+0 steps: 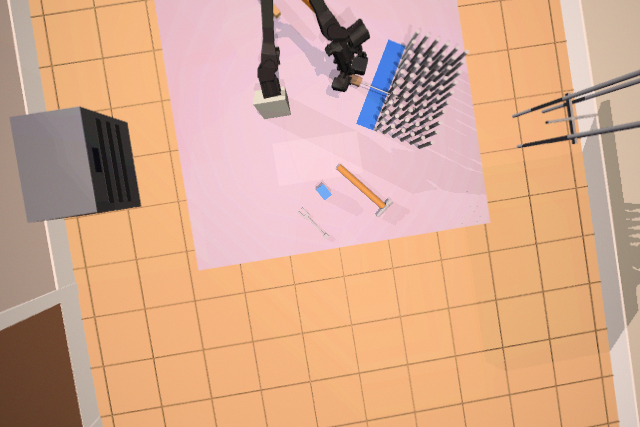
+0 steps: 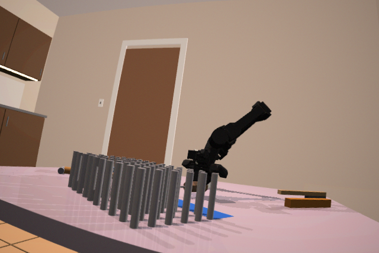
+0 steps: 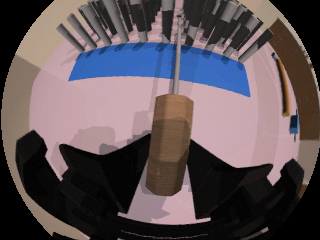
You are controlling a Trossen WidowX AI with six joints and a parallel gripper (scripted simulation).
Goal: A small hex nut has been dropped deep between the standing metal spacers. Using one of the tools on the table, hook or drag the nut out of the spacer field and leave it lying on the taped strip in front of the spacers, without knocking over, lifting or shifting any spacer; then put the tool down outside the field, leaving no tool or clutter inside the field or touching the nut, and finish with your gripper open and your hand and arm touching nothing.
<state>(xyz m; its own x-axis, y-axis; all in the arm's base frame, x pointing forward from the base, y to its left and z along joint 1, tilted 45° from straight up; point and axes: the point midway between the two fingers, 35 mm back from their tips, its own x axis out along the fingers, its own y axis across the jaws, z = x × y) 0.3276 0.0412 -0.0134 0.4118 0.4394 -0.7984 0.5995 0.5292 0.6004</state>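
My gripper tip is now 13 cm short of the blue taped strip, 4 cm to the left of it and 3 cm above it. Also, from my gripper tip: orange bar (43 cm to the left, 11 cm behind, 1 cm below); thin metal hook tool (8 cm ahead, 6 cm to the right); small blue block (42 cm to the right, 24 cm behind, 1 cm below).
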